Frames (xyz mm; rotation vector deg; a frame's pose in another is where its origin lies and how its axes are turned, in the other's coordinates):
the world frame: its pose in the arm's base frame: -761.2 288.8 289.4 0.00 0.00 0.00
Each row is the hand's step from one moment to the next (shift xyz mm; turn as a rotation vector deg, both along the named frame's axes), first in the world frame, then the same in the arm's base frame.
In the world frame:
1: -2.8 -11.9 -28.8 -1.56 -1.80 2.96
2: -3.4 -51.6 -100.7 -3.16 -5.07 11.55
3: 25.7 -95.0 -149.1 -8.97 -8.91 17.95
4: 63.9 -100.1 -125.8 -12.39 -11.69 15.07
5: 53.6 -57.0 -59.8 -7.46 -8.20 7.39
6: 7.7 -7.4 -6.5 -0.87 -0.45 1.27
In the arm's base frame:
1: -2.8 -11.9 -28.8 -1.56 -1.80 2.96
2: -3.4 -51.6 -100.7 -3.16 -5.07 11.55
3: 25.7 -95.0 -149.1 -8.97 -8.91 17.95
4: 63.9 -100.1 -125.8 -12.39 -11.69 15.07
5: 53.6 -57.0 -59.8 -7.46 -8.20 7.39
6: 7.7 -7.4 -6.5 -0.87 -0.45 1.27

